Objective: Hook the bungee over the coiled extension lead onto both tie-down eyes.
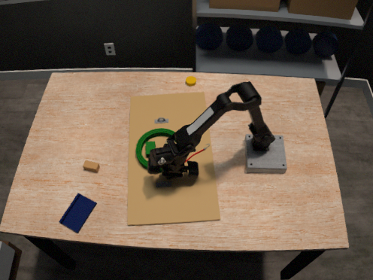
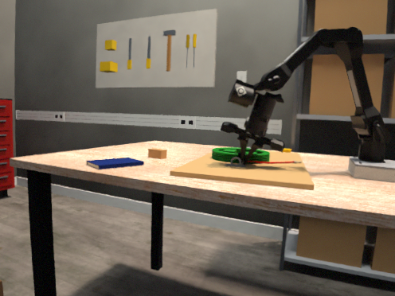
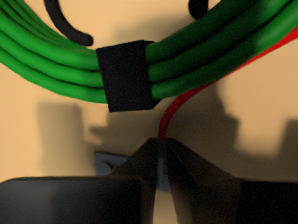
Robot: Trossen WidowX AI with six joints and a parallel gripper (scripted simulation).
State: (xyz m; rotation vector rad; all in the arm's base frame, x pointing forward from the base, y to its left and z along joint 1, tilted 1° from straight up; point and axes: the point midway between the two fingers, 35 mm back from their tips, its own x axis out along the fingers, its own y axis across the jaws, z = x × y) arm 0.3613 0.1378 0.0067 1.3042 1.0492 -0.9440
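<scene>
Now: the coiled extension lead 4 cm ahead of my hand, 12 cm to the right of it and 2 cm below it. Round my hand: tan block 32 cm ahead, 5 cm to the right, 4 cm below; yellow disc 8 cm behind, 52 cm to the right, 4 cm below; blue book 35 cm ahead, 15 cm to the left, 4 cm below.
</scene>
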